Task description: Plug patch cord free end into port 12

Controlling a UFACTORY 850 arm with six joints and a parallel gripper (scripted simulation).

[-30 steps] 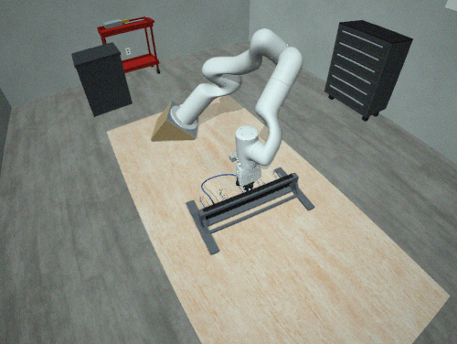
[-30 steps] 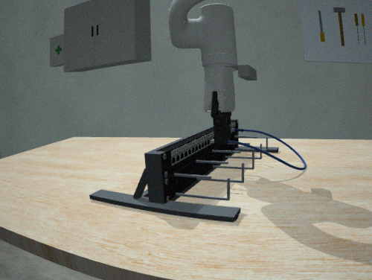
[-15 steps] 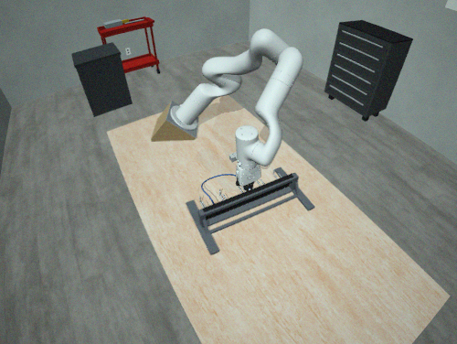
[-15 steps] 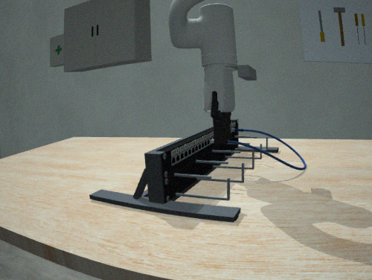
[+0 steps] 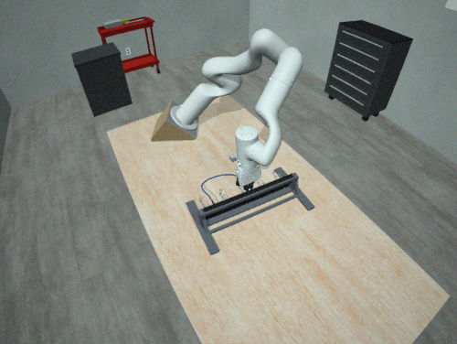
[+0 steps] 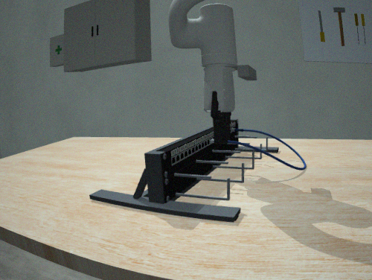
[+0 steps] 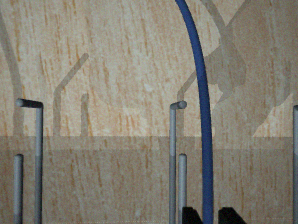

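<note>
My gripper is now 2 cm short of the plug and 1 cm above it.
</note>
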